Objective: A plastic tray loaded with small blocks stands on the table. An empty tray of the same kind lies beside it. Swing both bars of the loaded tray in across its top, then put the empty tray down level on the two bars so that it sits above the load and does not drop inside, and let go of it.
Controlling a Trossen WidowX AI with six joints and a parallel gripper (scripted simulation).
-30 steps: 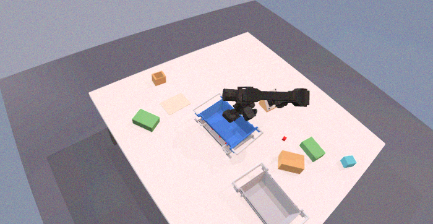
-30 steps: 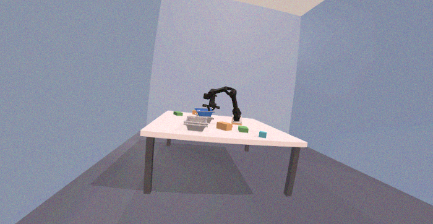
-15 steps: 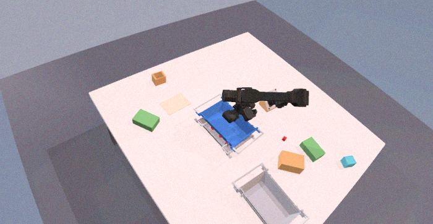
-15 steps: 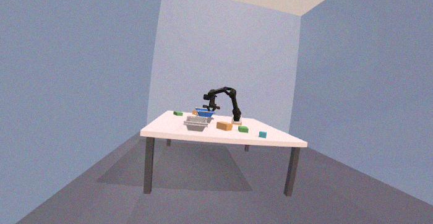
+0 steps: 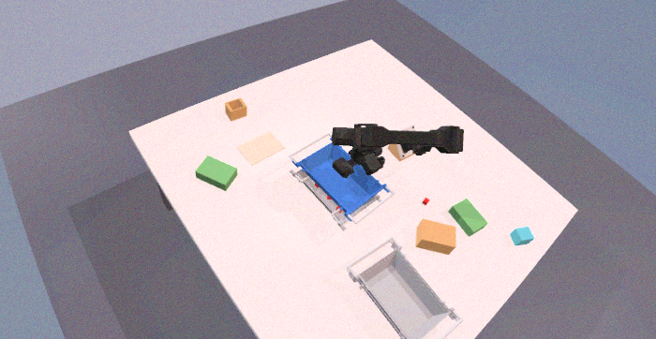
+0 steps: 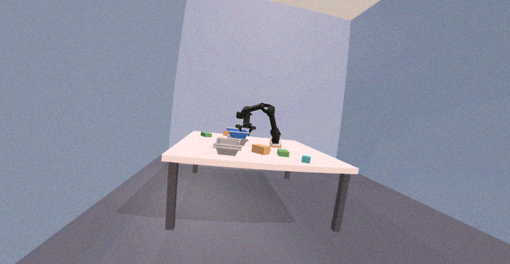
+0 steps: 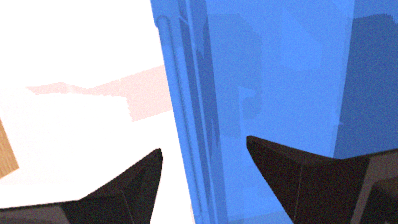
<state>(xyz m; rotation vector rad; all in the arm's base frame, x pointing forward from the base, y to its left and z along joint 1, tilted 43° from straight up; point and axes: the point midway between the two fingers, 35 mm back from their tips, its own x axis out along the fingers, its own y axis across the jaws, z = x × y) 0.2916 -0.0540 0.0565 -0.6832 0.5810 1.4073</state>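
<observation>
The blue tray lies 70 mm ahead of my gripper tip, 30 mm above it and 10 mm to the left of it. Also, from my gripper tip: cyan cube (550 mm to the left, 380 mm behind, 60 mm below); flat sheet (310 mm to the right, 170 mm ahead, 80 mm below); orange box (340 mm to the left, 100 mm behind, 50 mm below).
</observation>
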